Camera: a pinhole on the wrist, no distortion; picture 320 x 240 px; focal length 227.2 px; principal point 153.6 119.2 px. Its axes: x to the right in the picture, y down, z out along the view. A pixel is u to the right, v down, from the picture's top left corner.
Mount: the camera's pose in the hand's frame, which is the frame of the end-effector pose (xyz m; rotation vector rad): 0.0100 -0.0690 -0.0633 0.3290 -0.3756 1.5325
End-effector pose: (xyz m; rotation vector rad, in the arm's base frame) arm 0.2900 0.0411 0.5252 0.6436 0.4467 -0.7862
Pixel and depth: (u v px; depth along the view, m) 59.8 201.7 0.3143
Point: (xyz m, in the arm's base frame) -0.0058 -0.1813 0.5924
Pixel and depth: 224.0 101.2 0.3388
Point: 0.2517 -0.2328 0.6738
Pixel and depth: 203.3 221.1 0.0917
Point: 0.2033 -0.0082 0.5320
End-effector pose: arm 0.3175 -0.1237 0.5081 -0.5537 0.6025 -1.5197
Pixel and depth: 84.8 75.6 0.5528
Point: 0.2165 -0.2296 1.0861
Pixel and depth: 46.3 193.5 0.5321
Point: 0.1385 0.0529 1.0868
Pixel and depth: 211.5 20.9 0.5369
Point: 0.5000 -0.3654 0.9863
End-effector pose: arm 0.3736 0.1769 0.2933 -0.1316 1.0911 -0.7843
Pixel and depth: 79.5 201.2 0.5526
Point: 0.3820 -0.1297 0.8326
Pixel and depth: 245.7 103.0 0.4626
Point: 0.6915 -0.0338 0.5287
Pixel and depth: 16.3 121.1 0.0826
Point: 0.2905 0.0664 0.3524
